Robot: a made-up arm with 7 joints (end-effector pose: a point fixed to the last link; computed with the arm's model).
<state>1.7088 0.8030 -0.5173 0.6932 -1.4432 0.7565 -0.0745</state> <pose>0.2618 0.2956 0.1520 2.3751 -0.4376 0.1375</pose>
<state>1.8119 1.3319 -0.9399 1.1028 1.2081 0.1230 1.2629</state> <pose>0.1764 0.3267 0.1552 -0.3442 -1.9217 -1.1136</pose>
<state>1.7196 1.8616 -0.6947 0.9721 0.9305 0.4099 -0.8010</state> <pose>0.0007 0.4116 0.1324 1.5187 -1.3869 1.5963</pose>
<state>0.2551 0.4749 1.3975 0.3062 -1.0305 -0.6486 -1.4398</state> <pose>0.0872 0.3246 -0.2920 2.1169 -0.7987 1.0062</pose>
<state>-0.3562 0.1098 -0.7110 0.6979 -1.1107 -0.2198 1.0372</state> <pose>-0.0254 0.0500 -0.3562 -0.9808 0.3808 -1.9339</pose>
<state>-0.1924 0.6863 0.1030 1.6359 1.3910 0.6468 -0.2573</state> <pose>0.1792 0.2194 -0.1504 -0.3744 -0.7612 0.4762</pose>
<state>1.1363 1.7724 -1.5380 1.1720 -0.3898 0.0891 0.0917</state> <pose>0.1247 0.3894 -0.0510 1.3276 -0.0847 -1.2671</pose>
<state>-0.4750 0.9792 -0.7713 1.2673 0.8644 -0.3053 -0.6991</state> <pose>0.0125 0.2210 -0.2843 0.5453 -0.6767 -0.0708</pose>
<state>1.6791 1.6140 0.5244 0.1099 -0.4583 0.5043 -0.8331</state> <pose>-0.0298 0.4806 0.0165 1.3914 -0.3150 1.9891</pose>
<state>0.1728 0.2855 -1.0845 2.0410 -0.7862 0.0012 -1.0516</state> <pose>0.1063 -0.0331 -0.1096 0.2728 -2.6363 -0.1837</pose>
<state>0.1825 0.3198 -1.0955 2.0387 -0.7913 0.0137 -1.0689</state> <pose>0.1067 -0.0296 -0.1140 0.3051 -2.6414 -0.2154</pose>
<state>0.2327 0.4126 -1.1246 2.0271 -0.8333 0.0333 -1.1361</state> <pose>0.1114 -0.0191 -0.1238 0.4098 -2.7117 -0.2828</pose>
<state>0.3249 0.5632 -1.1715 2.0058 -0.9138 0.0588 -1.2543</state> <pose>0.1227 0.0018 -0.1364 0.5861 -2.8541 -0.3815</pose>
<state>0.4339 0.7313 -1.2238 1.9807 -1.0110 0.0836 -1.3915</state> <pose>0.1381 0.0304 -0.1450 -0.7653 2.9820 0.4805</pose>
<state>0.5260 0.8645 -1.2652 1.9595 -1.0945 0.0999 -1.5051</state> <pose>0.1515 0.0565 -0.1466 -0.7970 2.7627 0.4998</pose>
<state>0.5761 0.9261 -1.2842 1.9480 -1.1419 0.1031 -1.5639</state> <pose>0.1587 0.0697 -0.1448 -0.7911 2.6507 0.4996</pose>
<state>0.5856 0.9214 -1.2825 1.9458 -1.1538 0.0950 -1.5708</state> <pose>0.1605 0.0690 -0.1432 -0.7742 2.6361 0.4846</pose>
